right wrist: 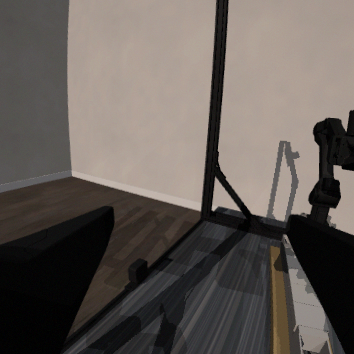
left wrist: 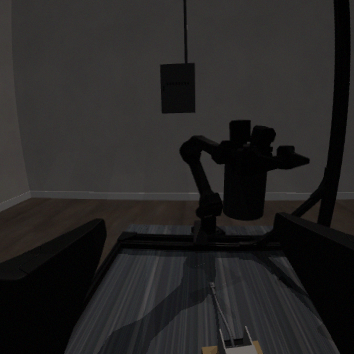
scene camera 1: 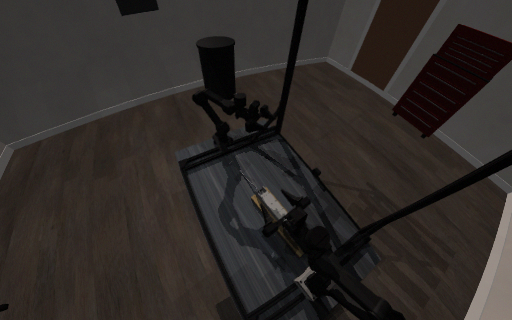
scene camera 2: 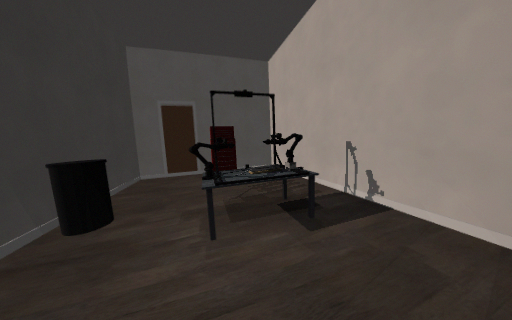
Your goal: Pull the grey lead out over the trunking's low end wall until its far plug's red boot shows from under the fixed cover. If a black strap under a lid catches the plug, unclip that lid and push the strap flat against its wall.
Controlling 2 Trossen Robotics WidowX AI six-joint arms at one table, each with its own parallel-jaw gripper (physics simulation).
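Pixels of known places: left gripper, fingertip midpoint: point(left wrist: 190, 224) point(scene camera 1: 271, 196) point(scene camera 2: 264, 141); right gripper, fingertip midpoint: point(right wrist: 202, 219) point(left wrist: 296, 162) point(scene camera 1: 271, 123); left arm's base at its link origin: point(right wrist: 316, 219) point(scene camera 1: 314, 283) point(scene camera 2: 290, 162); right arm's base at its link origin: point(left wrist: 207, 228) point(scene camera 1: 223, 139) point(scene camera 2: 209, 176).
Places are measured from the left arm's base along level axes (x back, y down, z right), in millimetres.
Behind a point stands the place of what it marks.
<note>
The pale trunking point(scene camera 1: 272, 201) @[x -406, y 22, z 99 mm] point(left wrist: 240, 350) point(right wrist: 307, 304) @[x -401, y 21, z 92 mm] lies on a yellow base point(scene camera 1: 292, 243) @[x -181, y 75, z 58 mm] point(right wrist: 279, 300) @[x -350, y 75, z 132 mm] near the table's middle. The thin grey lead point(scene camera 1: 248, 180) @[x -607, y 79, z 85 mm] point(left wrist: 222, 314) @[x -578, y 72, z 89 mm] runs out between two upright side walls at its end and lies along the table, its free end pointing toward the right arm's side. My left gripper point(scene camera 1: 273, 198) @[x -354, y -271, z 0 mm] is open and empty, above the trunking and hiding part of it in scene camera 1. My right gripper point(scene camera 1: 270, 122) @[x -659, y -246, z 256 mm] point(right wrist: 202, 219) @[x -659, y -246, z 256 mm] is open and empty, raised at the far table end. Straps, lid clips and the red boot cannot be made out.
The table point(scene camera 1: 210, 200) @[x -630, y 99, z -164 mm] has a dark rim and tall frame posts point(scene camera 1: 293, 60) @[x -821, y -460, z 508 mm] point(right wrist: 215, 100) @[x 13, y -385, z 413 mm] at its ends. A small dark block point(scene camera 1: 316, 172) @[x -399, y 53, z 460 mm] point(right wrist: 138, 270) @[x -416, y 53, z 460 mm] sits at the long edge. A black bin point(scene camera 1: 217, 67) point(scene camera 2: 82, 197) and a red cabinet point(scene camera 1: 450, 80) stand away from the table.
</note>
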